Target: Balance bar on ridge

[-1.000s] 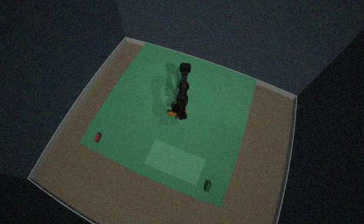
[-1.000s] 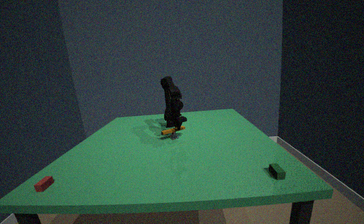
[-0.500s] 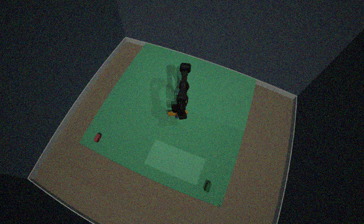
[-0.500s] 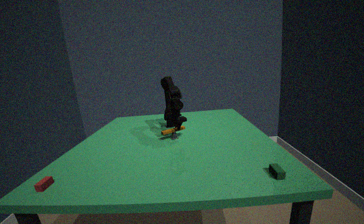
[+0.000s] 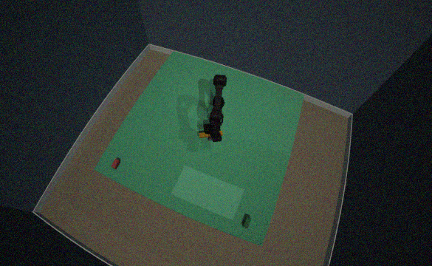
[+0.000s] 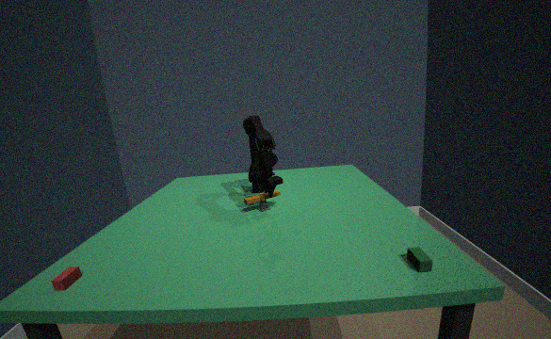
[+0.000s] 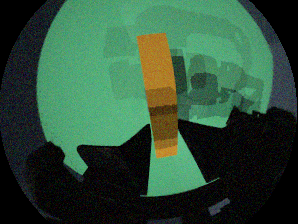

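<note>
My gripper tip is now 3 cm to the left of the orange bar and 1 cm short of it. Round my gripper tip: dark green block: 49 cm ahead, 43 cm to the left, 4 cm below; then red block: 57 cm to the right, 49 cm ahead, 4 cm below.
</note>
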